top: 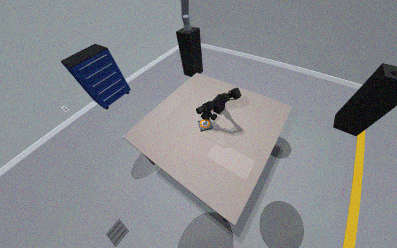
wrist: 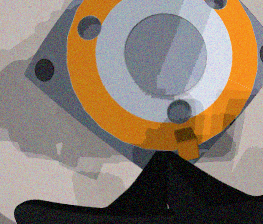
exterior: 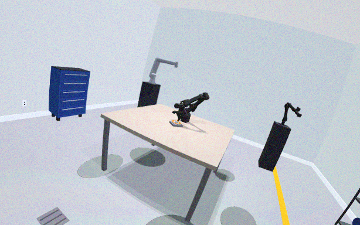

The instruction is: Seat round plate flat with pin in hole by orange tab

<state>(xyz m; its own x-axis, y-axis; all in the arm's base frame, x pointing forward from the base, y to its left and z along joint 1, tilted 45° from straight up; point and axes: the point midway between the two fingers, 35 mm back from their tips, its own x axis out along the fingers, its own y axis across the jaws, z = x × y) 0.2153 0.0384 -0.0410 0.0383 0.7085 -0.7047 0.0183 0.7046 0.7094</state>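
My gripper tip is 3 cm short of the round plate and 1 cm to the left of it.
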